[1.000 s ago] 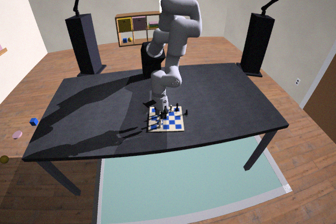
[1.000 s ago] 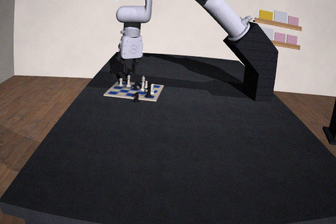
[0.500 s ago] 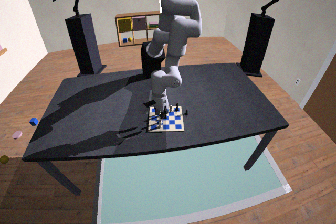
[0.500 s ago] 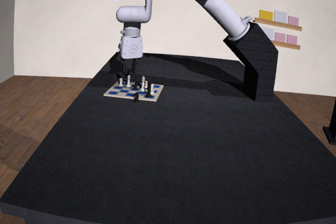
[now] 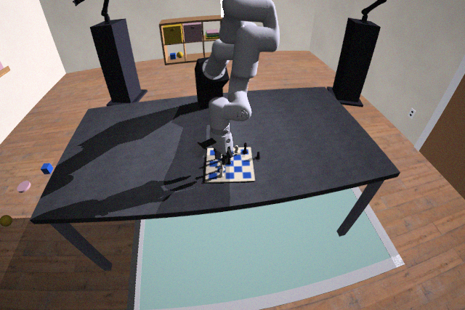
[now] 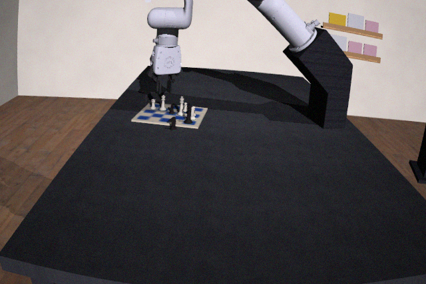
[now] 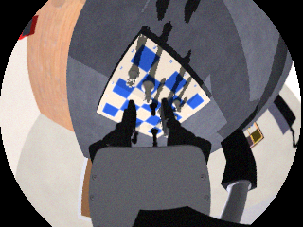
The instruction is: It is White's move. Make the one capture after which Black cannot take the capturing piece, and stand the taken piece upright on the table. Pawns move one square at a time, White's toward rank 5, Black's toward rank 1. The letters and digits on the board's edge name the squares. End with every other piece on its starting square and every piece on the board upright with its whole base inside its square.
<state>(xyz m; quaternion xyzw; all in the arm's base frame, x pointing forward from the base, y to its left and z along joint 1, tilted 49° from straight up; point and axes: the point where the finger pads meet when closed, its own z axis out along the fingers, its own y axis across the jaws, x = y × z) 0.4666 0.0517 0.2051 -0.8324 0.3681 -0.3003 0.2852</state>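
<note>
Right now the blue-and-cream chessboard is 4 cm behind my hand, 3 cm to the left of it and 8 cm below it. From my hand the other things lie so: white piece 8 cm behind, 2 cm to the left, 5 cm below.
</note>
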